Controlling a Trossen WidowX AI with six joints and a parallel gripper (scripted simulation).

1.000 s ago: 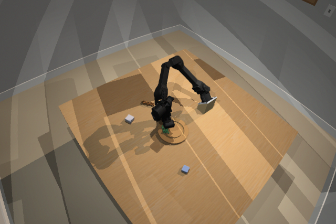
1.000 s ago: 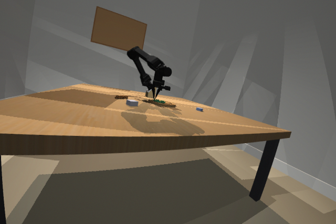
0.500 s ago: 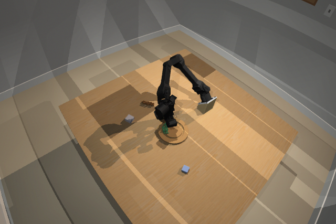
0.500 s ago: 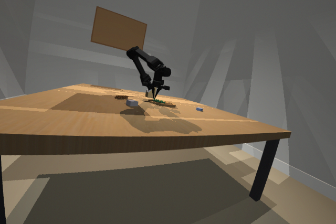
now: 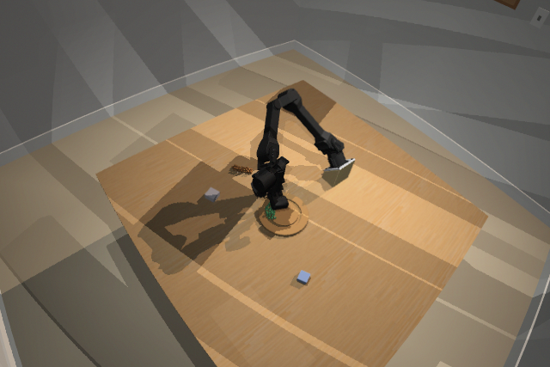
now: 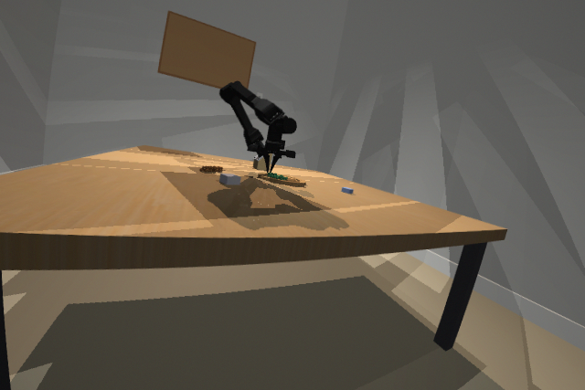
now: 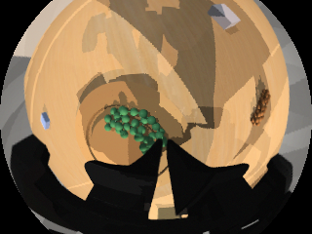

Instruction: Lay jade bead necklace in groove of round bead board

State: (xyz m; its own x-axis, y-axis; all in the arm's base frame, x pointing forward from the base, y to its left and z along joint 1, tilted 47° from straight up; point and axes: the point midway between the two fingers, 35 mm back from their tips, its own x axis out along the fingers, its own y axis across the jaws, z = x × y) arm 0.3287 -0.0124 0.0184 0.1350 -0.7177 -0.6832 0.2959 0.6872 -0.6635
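My gripper tip is 6 cm to the right of the round wooden bead board, 2 cm past it and 2 cm above it. From my gripper tip the other things lie so: blue block: 32 cm to the left, 8 cm ahead, 2 cm below; pale grey block: 19 cm ahead, 15 cm to the right, 1 cm below.
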